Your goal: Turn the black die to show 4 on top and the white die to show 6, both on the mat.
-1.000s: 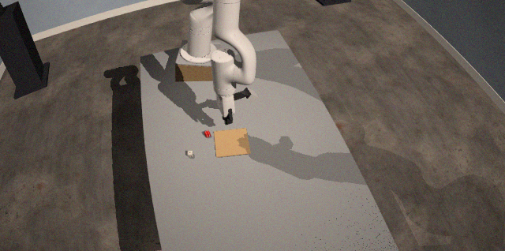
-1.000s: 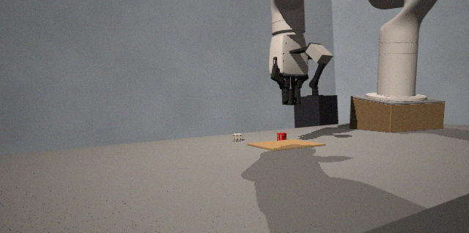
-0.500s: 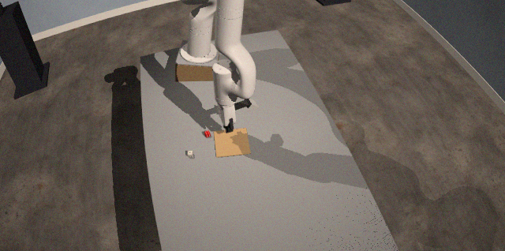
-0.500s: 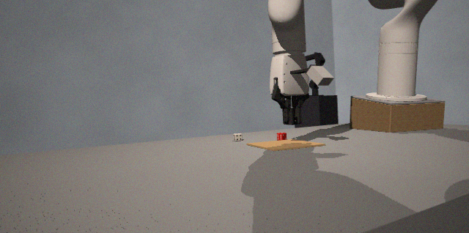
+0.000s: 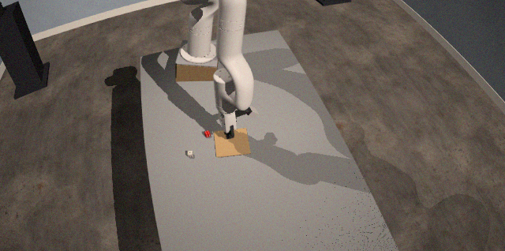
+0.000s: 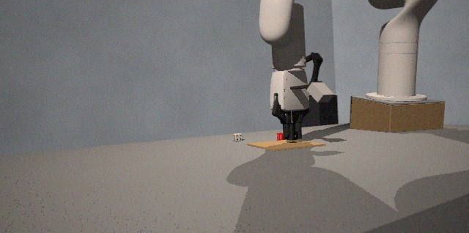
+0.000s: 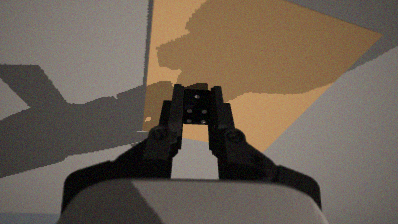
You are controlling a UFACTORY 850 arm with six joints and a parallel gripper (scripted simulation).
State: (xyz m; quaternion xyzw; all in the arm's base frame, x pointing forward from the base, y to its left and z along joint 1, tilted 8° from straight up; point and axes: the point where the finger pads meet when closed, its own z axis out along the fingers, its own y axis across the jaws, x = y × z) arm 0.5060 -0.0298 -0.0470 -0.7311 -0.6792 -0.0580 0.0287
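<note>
My gripper is now 1 cm above the black die. Round my hand: tan mat (3 cm ahead, 3 cm below); red die (5 cm behind, 8 cm to the right, 2 cm below); white die (2 cm ahead, 19 cm to the right, 2 cm below).
</note>
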